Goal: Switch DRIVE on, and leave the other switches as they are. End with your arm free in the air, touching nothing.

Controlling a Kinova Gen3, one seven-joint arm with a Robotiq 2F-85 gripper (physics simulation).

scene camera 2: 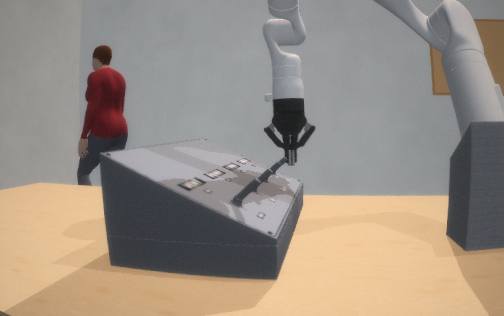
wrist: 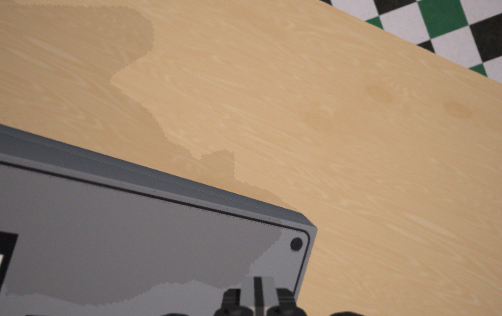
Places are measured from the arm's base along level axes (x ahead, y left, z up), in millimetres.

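Where they show: gripper, fingertip midpoint: [scene camera 2: 291,165] [wrist: 257,299]; arm's base at its link origin: [scene camera 2: 487,141].
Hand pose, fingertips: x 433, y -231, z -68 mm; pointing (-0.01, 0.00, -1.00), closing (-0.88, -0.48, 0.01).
Each offset is from my fingertips to the top centre of the thing. "spot": to the spot under its first point. Level surfaces: height alone.
The grey switch console [scene camera 2: 185,225] [wrist: 125,250] stands on the table with a sloping top panel. A row of dark switch levers @[56 mm back, 395 mm left, 24 mm up] [scene camera 2: 255,185] overlaps in the scene view, so single switches and their positions cannot be told apart. White label plates @[spot: 22 mm ahead, 417 mm left, 15 mm up] [scene camera 2: 192,184] lie along the row, too small to read, so I cannot tell which is DRIVE. My gripper [scene camera 2: 291,161] [wrist: 257,299] is shut and empty, pointing down above the panel near its far corner. In the scene view its fingertips appear beside the far end of the lever row; whether they touch cannot be told.
The wooden table @[105 mm down] [scene camera 2: 375,260] [wrist: 350,150] surrounds the console. The arm's dark pedestal [scene camera 2: 480,190] stands at the right. A person in a red top [scene camera 2: 106,100] is behind the table at the left. A checkered floor [wrist: 442,17] shows past the table edge.
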